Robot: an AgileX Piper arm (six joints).
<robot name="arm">
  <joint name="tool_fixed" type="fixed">
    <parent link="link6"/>
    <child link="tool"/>
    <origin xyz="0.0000 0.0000 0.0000" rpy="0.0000 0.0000 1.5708"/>
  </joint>
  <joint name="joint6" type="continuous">
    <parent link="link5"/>
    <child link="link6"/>
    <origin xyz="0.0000 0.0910 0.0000" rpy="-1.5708 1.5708 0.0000"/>
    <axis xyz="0 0 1"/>
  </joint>
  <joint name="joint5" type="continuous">
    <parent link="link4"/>
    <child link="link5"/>
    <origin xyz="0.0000 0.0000 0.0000" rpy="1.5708 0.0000 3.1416"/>
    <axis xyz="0 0 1"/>
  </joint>
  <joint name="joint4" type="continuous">
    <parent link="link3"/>
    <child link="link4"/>
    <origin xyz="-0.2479 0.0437 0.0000" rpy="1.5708 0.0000 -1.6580"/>
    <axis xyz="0 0 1"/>
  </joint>
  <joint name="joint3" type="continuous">
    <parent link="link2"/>
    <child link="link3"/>
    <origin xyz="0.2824 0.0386 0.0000" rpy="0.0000 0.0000 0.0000"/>
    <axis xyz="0 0 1"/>
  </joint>
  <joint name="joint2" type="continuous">
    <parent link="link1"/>
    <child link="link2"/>
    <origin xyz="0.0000 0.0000 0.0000" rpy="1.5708 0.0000 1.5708"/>
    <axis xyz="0 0 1"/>
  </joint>
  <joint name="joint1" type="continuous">
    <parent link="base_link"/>
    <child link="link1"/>
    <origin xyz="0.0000 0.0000 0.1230" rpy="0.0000 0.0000 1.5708"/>
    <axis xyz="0 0 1"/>
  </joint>
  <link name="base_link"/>
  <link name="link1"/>
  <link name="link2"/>
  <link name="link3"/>
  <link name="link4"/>
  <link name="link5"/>
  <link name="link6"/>
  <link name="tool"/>
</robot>
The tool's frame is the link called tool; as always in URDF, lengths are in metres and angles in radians. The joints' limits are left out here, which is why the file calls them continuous.
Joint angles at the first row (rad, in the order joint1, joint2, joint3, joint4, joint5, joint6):
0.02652, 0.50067, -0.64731, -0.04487, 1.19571, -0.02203
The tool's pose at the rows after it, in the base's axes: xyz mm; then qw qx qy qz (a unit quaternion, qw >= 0):
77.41, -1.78, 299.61, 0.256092, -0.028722, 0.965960, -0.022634
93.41, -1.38, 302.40, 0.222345, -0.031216, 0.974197, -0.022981
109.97, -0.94, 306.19, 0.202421, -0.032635, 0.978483, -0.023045
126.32, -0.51, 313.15, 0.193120, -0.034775, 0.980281, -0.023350
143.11, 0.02, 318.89, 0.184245, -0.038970, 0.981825, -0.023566
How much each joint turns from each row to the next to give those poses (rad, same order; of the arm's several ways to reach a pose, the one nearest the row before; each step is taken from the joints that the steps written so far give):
0.00010, 0.10006, -0.03647, -0.00005, 0.02720, -0.00668
-0.00007, 0.09233, -0.03957, 0.00004, 0.01668, -0.00390
0.00001, 0.08300, -0.04293, 0.00000, 0.00069, -0.00173
-0.00005, 0.07427, -0.05537, 0.00002, -0.00001, -0.00387
0.00005, 0.07276, -0.05488, 0.00090, 0.00002, -0.00811

